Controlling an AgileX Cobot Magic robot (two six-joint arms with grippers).
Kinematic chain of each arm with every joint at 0, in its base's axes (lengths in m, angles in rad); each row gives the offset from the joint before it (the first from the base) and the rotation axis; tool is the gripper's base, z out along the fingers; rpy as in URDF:
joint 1: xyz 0 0 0.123 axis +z
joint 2: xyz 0 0 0 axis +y
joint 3: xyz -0.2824 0 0.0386 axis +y
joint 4: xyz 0.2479 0 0.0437 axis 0.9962 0 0.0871
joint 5: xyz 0 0 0 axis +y
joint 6: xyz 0.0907 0 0.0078 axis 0.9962 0 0.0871
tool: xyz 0 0 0 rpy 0 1.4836 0
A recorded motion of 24 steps. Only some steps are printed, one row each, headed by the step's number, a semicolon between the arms.
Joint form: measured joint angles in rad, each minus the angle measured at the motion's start. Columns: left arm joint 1, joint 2, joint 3, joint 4, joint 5, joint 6; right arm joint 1, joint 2, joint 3, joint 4, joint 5, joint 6.
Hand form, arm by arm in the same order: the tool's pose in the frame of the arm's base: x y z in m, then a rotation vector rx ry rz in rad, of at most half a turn. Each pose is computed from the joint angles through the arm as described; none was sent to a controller.
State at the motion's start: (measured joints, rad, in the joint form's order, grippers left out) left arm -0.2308 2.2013 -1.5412 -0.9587 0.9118 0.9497; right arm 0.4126 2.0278 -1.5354 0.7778 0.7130 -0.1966
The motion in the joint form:
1: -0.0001 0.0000 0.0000 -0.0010 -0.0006 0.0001; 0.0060 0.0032 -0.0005 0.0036 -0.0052 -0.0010
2: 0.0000 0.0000 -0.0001 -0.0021 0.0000 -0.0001; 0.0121 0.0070 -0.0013 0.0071 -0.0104 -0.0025
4: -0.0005 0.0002 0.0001 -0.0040 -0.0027 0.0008; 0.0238 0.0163 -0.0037 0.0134 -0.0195 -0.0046
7: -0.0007 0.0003 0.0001 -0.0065 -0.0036 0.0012; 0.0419 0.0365 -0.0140 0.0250 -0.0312 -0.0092
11: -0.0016 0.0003 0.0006 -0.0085 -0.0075 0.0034; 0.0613 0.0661 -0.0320 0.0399 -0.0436 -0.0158
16: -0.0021 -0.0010 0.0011 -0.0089 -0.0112 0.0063; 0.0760 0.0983 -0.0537 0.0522 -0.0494 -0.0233
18: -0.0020 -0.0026 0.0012 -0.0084 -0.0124 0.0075; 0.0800 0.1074 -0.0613 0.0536 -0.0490 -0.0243
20: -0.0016 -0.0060 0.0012 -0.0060 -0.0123 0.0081; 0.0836 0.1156 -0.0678 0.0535 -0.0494 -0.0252
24: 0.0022 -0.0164 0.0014 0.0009 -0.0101 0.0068; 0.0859 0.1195 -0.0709 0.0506 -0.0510 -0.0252
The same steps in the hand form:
1: 0.4194 -0.1592 0.1459 0.7725 2.5159 -0.9644; 0.3902 0.2193 0.2135 -0.1638 2.6286 0.9291
2: 0.4194 -0.1592 0.1460 0.7714 2.5158 -0.9660; 0.3897 0.2219 0.2123 -0.1671 2.6275 0.9315
4: 0.4196 -0.1594 0.1460 0.7694 2.5143 -0.9650; 0.3889 0.2271 0.2092 -0.1727 2.6275 0.9359
7: 0.4197 -0.1596 0.1460 0.7670 2.5131 -0.9663; 0.3886 0.2359 0.2038 -0.1829 2.6282 0.9452
11: 0.4198 -0.1600 0.1460 0.7662 2.5105 -0.9640; 0.3895 0.2462 0.1962 -0.1933 2.6293 0.9566
16: 0.4199 -0.1601 0.1464 0.7677 2.5068 -0.9596; 0.3912 0.2549 0.1881 -0.2048 2.6339 0.9662
18: 0.4200 -0.1599 0.1470 0.7691 2.5045 -0.9570; 0.3917 0.2574 0.1860 -0.2100 2.6359 0.9683
20: 0.4199 -0.1597 0.1484 0.7725 2.5015 -0.9535; 0.3921 0.2595 0.1840 -0.2154 2.6376 0.9684
24: 0.4199 -0.1577 0.1527 0.7765 2.4955 -0.9452; 0.3923 0.2606 0.1830 -0.2201 2.6377 0.9652

